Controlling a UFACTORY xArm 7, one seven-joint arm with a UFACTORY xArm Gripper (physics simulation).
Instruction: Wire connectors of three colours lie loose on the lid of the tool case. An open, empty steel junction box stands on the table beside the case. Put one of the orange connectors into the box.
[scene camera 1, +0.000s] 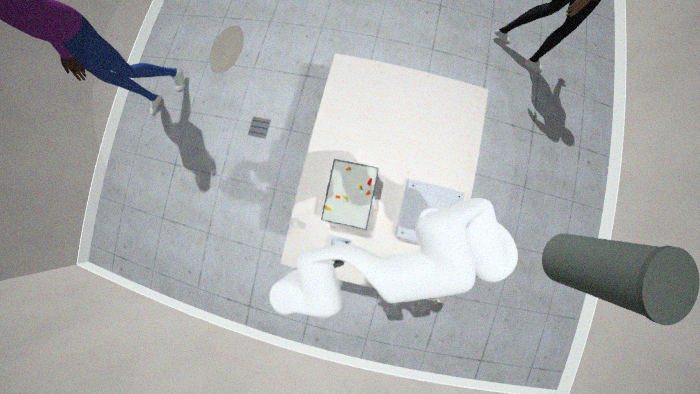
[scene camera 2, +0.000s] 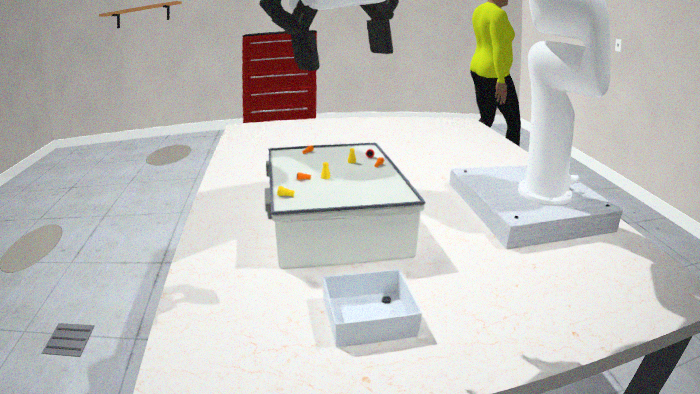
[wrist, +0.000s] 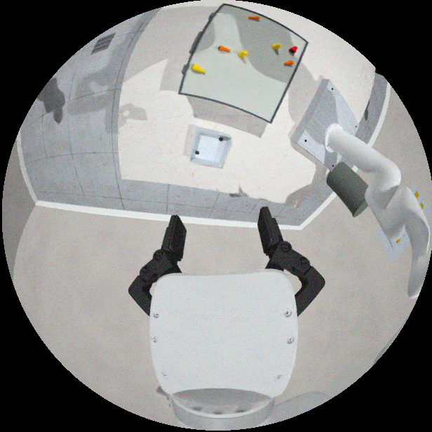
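Seen in the pictures: gripper, fingertip midpoint: (scene camera 2: 347, 60); arm's base, link origin: (scene camera 2: 545, 193).
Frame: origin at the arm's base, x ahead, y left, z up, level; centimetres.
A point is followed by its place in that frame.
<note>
Three orange connectors lie on the tool case lid (scene camera 1: 350, 215) @[x 40.7, y 0.6, z 4.8 cm] (scene camera 2: 350, 190) @[x 41.6, y -1.2, z 4.8 cm] (wrist: 240, 85): a far one (scene camera 1: 348, 168) @[x 43.6, y -21.5, z 5.6 cm] (scene camera 2: 308, 149) @[x 43.7, y -21.3, z 5.4 cm] (wrist: 254, 18), one near the robot-base side (scene camera 1: 368, 192) @[x 33.2, y -10.9, z 5.6 cm] (scene camera 2: 379, 162) @[x 33.4, y -10.5, z 5.4 cm] (wrist: 289, 63), and one towards the latch side (scene camera 1: 338, 197) @[x 47.2, y -7.4, z 4.7 cm] (scene camera 2: 303, 176) @[x 47.5, y -7.4, z 5.4 cm] (wrist: 224, 49). The open junction box (scene camera 1: 341, 241) @[x 44.5, y 15.3, z -4.3 cm] (scene camera 2: 377, 330) @[x 45.9, y 23.3, z -2.4 cm] (wrist: 207, 164) stands beside the case, with dark round spots inside and no connector visible in it. My gripper (scene camera 2: 345, 59) @[x 47.5, y 16.0, z 26.8 cm] (wrist: 219, 218) is open and empty, high above the table; the arm mostly hides it in scene camera 1.
Two upright yellow connectors (scene camera 2: 352, 156) @[x 37.5, y -13.1, z 6.0 cm] (scene camera 2: 326, 171) @[x 43.8, y -7.0, z 6.0 cm], a lying yellow connector (scene camera 2: 286, 191) @[x 51.4, y -1.4, z 5.7 cm] and a red connector (scene camera 2: 370, 153) @[x 33.5, y -14.9, z 5.7 cm] share the lid. The arm's base plate (scene camera 1: 407, 220) @[x 12.1, y 1.0, z -0.2 cm] (scene camera 2: 560, 227) @[x 5.3, y 11.3, z -1.5 cm] (wrist: 312, 117) is to the right of the case. A red drawer cabinet (scene camera 2: 280, 85) stands beyond the table.
</note>
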